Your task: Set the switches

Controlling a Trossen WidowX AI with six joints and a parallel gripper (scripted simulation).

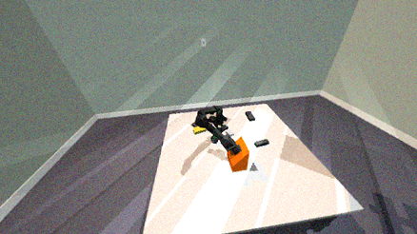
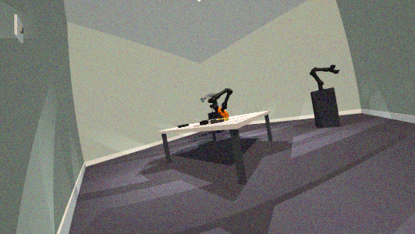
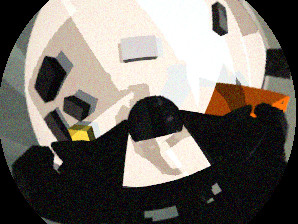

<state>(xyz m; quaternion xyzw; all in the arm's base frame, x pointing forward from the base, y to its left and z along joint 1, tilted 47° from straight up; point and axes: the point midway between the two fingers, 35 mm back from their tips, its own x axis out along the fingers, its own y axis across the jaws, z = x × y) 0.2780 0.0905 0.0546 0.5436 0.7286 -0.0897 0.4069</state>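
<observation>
Now: the grey box 110 mm to the right of my gripper tip, 100 mm below it and 60 mm ahead of it. The rest, counted from my gripper tip: yellow block: 200 mm to the left, 150 mm ahead, 90 mm below.
</observation>
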